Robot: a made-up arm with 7 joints. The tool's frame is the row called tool. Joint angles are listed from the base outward.
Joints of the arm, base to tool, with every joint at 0 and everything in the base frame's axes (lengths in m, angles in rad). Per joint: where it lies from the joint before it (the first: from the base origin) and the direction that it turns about. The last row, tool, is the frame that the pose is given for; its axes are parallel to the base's.
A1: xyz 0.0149 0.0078 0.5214 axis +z
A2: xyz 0.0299 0.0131 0.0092 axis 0 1 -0.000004
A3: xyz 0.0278 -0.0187 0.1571 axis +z
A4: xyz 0.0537 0.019 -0.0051 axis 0 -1 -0.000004
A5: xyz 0.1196 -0.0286 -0.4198 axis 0 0.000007 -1
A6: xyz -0.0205 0.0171 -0.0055 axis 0 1 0.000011
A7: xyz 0.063 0.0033 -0.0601 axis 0 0.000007 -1
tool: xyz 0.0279 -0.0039 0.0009
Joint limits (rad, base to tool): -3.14..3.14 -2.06..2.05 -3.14..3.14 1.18..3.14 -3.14..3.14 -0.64..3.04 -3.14..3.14
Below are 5 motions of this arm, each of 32 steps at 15 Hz.
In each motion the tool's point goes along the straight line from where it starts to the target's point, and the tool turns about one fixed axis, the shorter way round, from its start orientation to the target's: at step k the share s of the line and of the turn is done. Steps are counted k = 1, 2, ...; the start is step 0. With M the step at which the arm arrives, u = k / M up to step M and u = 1 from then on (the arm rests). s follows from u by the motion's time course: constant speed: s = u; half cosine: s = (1 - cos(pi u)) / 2; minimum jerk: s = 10 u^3 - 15 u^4 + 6 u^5.
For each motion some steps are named. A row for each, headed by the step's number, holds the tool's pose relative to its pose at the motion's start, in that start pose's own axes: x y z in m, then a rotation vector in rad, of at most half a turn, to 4 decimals.
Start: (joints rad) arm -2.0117 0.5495 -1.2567 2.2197 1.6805 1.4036 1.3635
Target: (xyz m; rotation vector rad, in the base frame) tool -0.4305 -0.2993 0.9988 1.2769 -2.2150 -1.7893
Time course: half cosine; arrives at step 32
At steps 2, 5, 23, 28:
2: -0.0012 0.0000 0.0003 0.0004 0.0096 0.0032
5: -0.0075 0.0002 0.0021 0.0027 0.0589 0.0194
23: -0.1034 0.0033 0.0292 0.0375 0.8154 0.2689
28: -0.1217 0.0039 0.0343 0.0442 0.9598 0.3166

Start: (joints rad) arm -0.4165 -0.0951 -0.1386 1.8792 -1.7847 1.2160 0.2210
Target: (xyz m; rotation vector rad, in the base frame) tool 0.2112 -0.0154 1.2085 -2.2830 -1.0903 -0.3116
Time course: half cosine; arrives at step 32
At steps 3, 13, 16, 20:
3: -0.0028 -0.0083 0.0034 -0.0062 -0.0134 -0.0104
13: -0.0456 -0.1371 0.0554 -0.1015 -0.2216 -0.1717
16: -0.0642 -0.1932 0.0781 -0.1430 -0.3122 -0.2419
20: -0.0888 -0.2671 0.1080 -0.1977 -0.4317 -0.3344

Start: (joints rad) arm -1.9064 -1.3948 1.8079 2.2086 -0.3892 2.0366 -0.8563
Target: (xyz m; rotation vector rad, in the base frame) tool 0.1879 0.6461 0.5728 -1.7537 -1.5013 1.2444
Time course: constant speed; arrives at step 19
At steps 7, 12, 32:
7: -0.1139 0.0988 0.1239 -0.4717 -0.5151 -0.3399
12: -0.1953 0.1694 0.2123 -0.8086 -0.8831 -0.5828
32: -0.3092 0.2682 0.3362 -1.2803 -1.3983 -0.9227

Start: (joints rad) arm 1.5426 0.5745 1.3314 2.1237 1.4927 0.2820 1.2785
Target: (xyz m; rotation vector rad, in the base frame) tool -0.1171 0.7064 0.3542 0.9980 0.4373 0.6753
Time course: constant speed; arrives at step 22
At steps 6, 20, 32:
6: 0.0943 0.0925 0.1068 -0.0604 -0.3249 0.3968
20: 0.3142 0.3082 0.3561 -0.2013 -1.0831 1.3226
32: 0.3457 0.3390 0.3917 -0.2214 -1.1914 1.4548

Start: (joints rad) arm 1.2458 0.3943 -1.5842 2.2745 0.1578 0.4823 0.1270
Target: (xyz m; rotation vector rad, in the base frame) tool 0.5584 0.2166 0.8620 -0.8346 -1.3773 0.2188
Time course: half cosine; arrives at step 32
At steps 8, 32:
8: -0.0323 0.0160 -0.0091 -0.0211 0.0336 0.0815
32: -0.2204 0.1095 -0.0620 -0.1440 0.2291 0.5568

